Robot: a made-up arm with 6 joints.
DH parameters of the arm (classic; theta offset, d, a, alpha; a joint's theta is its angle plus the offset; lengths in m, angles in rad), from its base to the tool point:
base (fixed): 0.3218 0 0.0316 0
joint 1: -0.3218 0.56 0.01 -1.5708
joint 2: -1.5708 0 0.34 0
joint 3: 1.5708 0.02 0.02 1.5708
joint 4: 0 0.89 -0.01 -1.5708
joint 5: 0 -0.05 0.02 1.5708
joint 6: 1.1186 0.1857 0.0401 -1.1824
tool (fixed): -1.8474 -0.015 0 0
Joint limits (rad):
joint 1: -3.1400..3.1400
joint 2: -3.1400..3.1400
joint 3: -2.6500..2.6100
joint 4: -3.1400..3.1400
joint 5: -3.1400..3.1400
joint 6: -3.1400..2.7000
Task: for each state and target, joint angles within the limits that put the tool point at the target. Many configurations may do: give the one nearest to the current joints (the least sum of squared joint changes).
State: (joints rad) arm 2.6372 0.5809 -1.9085 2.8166 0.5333 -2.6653
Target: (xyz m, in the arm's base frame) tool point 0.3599 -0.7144 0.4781
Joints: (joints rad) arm 2.1775 0.4634 -2.3607 2.8309 0.7231 -2.6202
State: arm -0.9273 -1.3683 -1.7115 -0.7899 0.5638 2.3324
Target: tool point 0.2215 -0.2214 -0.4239
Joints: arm -0.7313 -1.9043 -1.8600 -0.8006 0.4175 2.3216
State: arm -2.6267 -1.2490 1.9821 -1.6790 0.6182 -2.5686
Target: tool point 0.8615 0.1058 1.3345
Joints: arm -3.0998 -1.9240 1.4787 -1.7761 0.6066 -2.5680
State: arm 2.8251 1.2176 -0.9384 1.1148 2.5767 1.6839
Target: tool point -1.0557 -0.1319 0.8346
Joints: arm 3.1400 1.6419 -0.5704 1.2297 2.2399 1.7220
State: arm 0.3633 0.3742 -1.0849 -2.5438 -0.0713 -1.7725
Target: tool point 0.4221 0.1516 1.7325
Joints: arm 0.2142 1.2410 -1.0930 -2.5130 0.1292 -1.7470
